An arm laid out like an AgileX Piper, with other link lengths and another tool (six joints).
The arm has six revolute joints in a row. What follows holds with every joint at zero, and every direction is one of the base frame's.
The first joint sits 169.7 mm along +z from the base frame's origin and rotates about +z.
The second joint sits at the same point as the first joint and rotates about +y.
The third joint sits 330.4 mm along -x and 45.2 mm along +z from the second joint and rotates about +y.
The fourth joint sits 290.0 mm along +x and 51.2 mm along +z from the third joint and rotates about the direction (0.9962, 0, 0.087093).
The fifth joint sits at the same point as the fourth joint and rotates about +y.
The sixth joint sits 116.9 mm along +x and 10.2 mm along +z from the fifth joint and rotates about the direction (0.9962, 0, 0.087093).
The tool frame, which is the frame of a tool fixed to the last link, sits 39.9 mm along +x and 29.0 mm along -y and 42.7 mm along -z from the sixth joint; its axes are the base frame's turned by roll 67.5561, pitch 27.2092 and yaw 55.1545 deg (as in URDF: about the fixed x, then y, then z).
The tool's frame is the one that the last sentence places.
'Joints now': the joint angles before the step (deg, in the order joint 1, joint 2, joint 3, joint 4, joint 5, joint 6). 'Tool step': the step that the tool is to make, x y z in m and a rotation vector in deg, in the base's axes. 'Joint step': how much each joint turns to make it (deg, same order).
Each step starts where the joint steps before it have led.
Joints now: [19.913, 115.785, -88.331, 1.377, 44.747, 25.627]
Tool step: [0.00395, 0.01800, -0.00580, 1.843, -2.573, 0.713]
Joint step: [1.594, 0.594, 0.345, 0.689, -4.010, 0.550]
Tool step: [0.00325, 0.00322, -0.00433, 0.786, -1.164, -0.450]
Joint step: [0.135, 0.334, 0.429, 0.110, -2.148, 0.524]
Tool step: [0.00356, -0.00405, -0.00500, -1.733, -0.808, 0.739]
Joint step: [0.001, 0.551, 0.130, -2.176, -0.795, 0.169]
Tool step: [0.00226, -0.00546, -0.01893, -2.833, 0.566, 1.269]
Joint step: [0.056, 1.916, 0.622, -2.711, -0.965, 0.001]
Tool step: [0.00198, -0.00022, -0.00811, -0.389, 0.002, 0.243]
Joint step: [0.000, 0.908, 0.132, -0.432, -0.896, 0.000]
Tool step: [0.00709, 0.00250, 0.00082, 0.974, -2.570, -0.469]
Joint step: [0.001, 0.000, 0.048, -0.693, -2.764, 1.065]
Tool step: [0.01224, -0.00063, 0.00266, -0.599, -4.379, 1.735]
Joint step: [-0.001, 0.000, 0.000, -2.500, -3.875, -0.282]
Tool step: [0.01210, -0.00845, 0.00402, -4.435, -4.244, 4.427]
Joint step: [0.001, 0.000, 0.000, -5.617, -2.460, -1.695]
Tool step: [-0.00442, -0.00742, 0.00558, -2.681, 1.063, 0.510]
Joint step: [-0.001, -0.705, 0.000, -1.950, 2.737, -0.161]
